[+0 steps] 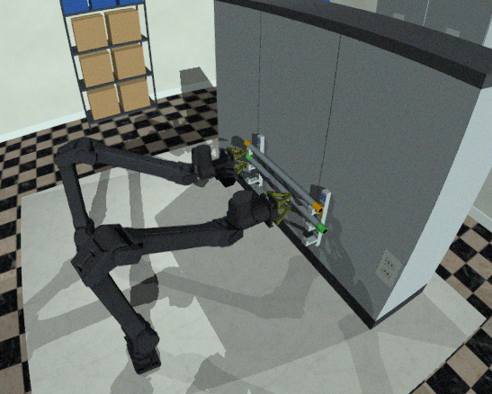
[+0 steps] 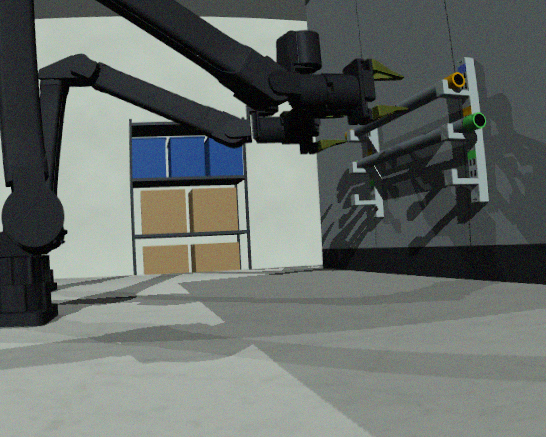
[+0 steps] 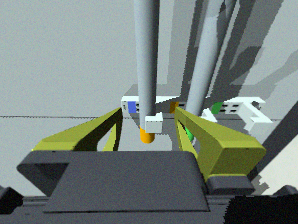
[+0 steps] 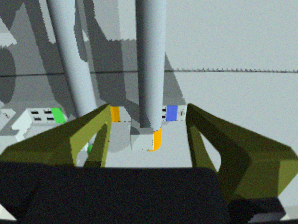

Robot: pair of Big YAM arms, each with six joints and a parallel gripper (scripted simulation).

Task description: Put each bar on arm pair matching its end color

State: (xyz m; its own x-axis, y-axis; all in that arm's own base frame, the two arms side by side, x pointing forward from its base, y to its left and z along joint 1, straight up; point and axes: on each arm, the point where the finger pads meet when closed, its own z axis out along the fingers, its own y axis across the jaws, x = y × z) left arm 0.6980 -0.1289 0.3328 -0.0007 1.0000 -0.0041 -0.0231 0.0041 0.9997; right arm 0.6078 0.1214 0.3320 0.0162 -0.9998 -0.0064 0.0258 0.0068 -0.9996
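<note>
Now: right hand 10 cm short of the green-ended bar, 13 cm to the right of it and 7 cm above it. Round my right hand: grey cabinet wall (29 cm ahead, 14 cm to the left, 12 cm above); then orange-ended bar (9 cm ahead, 14 cm to the left); then wall outlet (6 cm ahead, 38 cm to the right, 3 cm below).
My left hand is 170 mm to the left of the green-ended bar, 70 mm above it and 40 mm short of it. Round my left hand: grey cabinet wall: 240 mm ahead, 150 mm to the right, 120 mm above; orange-ended bar: 160 mm to the right, 40 mm ahead; wall outlet: 680 mm to the right, 30 mm below.
</note>
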